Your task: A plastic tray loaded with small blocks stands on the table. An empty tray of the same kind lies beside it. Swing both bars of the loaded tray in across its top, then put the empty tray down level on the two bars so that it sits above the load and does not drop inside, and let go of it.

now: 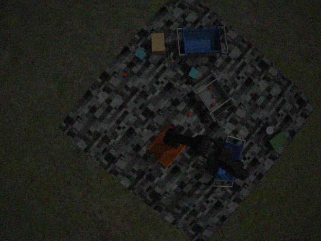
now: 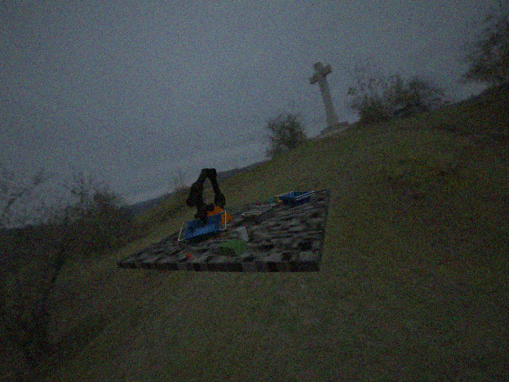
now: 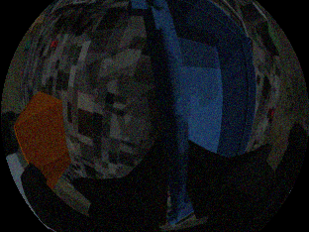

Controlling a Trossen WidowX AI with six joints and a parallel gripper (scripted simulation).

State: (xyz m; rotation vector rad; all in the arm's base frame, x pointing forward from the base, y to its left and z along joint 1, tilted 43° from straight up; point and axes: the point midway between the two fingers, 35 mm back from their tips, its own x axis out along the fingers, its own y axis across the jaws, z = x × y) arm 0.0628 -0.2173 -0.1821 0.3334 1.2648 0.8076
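My gripper tip is now 70 mm to the left of the blue tray and 30 mm short of it. The rest, counted from my gripper tip: tan block (730 mm to the left, 380 mm ahead, 50 mm below); white disc (350 mm ahead, 180 mm to the right, 50 mm below); green block (340 mm ahead, 290 mm to the right, 60 mm below).
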